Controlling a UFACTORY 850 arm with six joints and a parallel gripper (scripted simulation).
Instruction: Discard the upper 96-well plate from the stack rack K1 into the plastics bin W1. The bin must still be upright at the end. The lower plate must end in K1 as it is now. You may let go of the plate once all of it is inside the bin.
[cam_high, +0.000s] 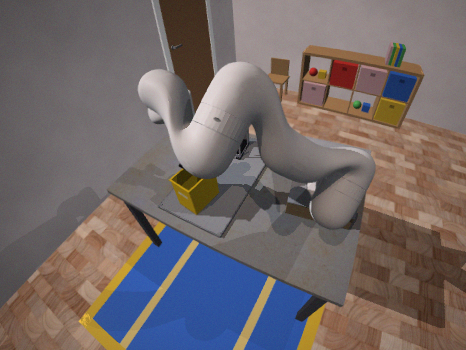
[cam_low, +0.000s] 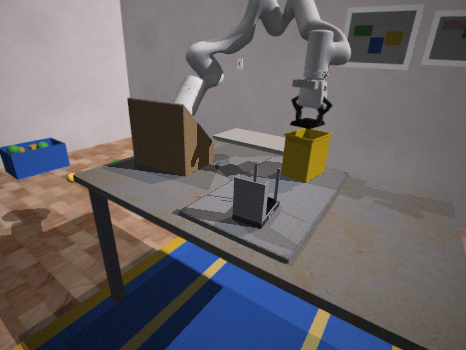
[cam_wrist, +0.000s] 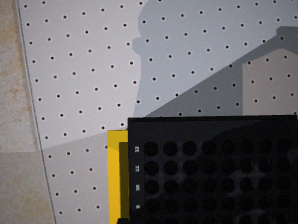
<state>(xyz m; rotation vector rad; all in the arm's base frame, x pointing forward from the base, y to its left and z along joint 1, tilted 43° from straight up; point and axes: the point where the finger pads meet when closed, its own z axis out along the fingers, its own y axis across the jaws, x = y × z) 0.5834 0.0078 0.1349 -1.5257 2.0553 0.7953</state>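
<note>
Now: the yellow plastics bin 4 cm to the left of my hand and 15 cm below it. From my hand the other things lie so: black 96-well plate: 1 cm below.
</note>
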